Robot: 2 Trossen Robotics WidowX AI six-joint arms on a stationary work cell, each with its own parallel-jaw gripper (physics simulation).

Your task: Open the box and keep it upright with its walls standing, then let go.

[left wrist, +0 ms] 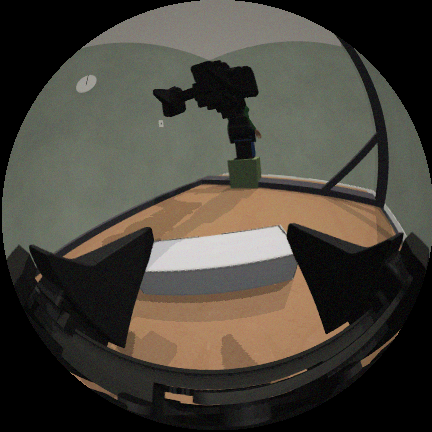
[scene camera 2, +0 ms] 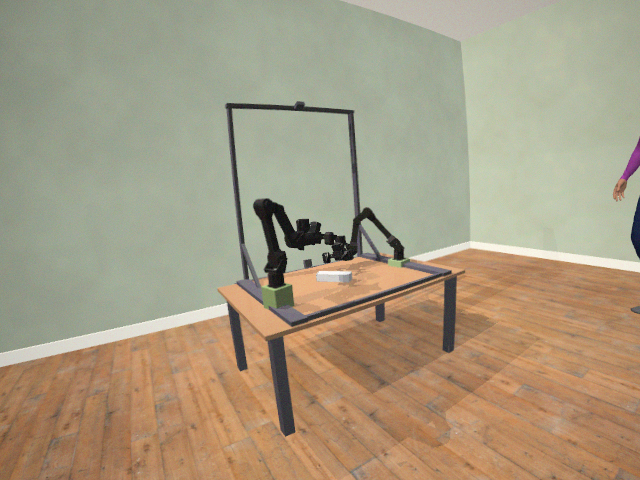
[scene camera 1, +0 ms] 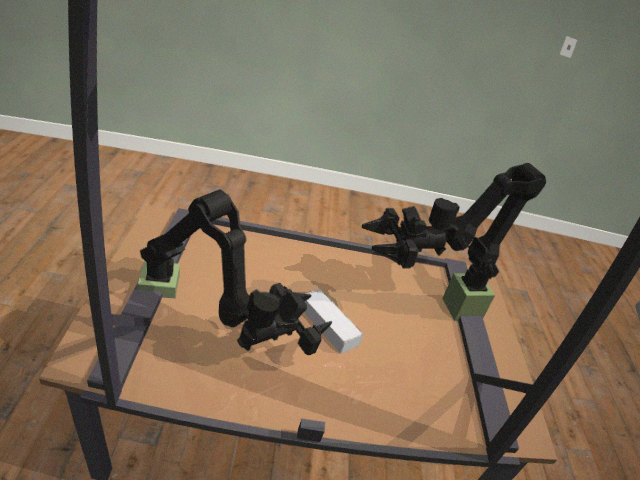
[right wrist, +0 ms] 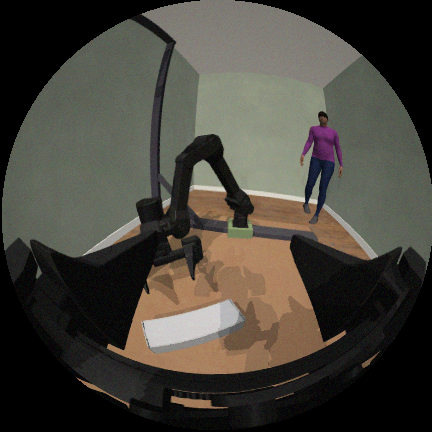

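Note:
A long white box lies flat and low on the table, looking folded or closed, with no walls standing up. My left gripper is open and empty. It is close to the long side of the box, a little above the table; in the left wrist view the box spans the gap between its fingertips, beyond them. My right gripper is open and empty, raised above the table on the far side of the box in scene camera 1.
The wooden table has a dark frame around its edges. A small dark block sits at the near edge. Tall dark posts rise at the sides. A person stands off the table.

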